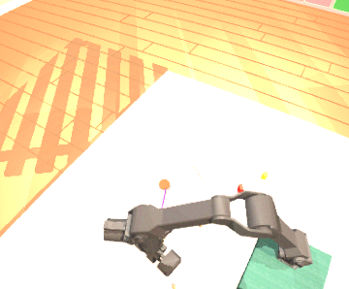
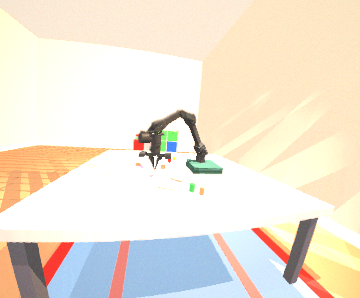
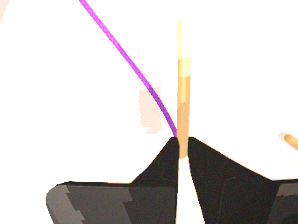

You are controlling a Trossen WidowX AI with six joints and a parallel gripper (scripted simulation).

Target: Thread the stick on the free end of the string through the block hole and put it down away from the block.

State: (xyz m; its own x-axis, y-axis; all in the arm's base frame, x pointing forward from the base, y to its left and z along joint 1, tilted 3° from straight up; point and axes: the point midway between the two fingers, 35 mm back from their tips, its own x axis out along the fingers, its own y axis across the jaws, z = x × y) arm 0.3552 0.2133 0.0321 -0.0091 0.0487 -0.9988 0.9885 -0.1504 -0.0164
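Now: gripper tip 60 mm past the wooden block, 180 mm to the left of it and 30 mm above it. Round my gripper tip: round wooden button (120 mm ahead, 230 mm to the right, 40 mm below); thin wooden stick (10 mm to the right); green object (180 mm behind, 200 mm to the left, 20 mm below).
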